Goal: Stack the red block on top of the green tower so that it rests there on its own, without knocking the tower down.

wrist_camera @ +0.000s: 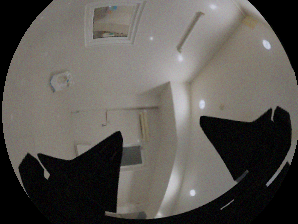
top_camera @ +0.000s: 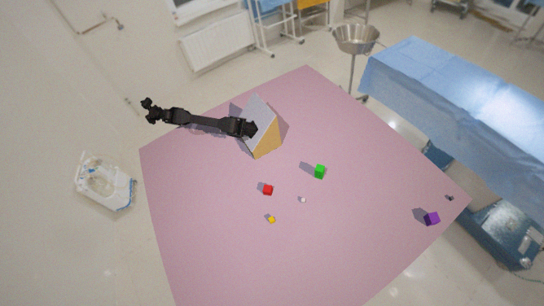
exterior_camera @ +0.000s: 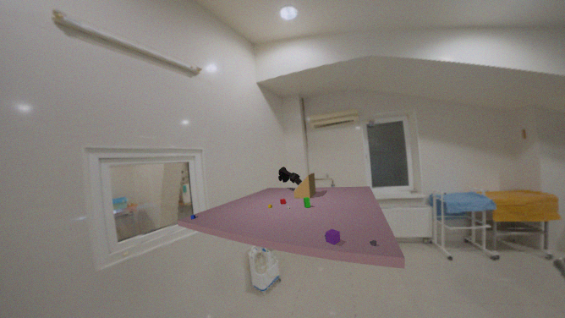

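Right now the red block is 810 mm ahead of my gripper tip, 480 mm to the left of it and 160 mm below it. From my gripper tip the other things lie so: small white piece: 920 mm ahead, 590 mm to the left, 170 mm below; purple block: 1270 mm ahead, 1010 mm to the left, 160 mm below; small yellow block: 940 mm ahead, 440 mm to the left, 170 mm below.
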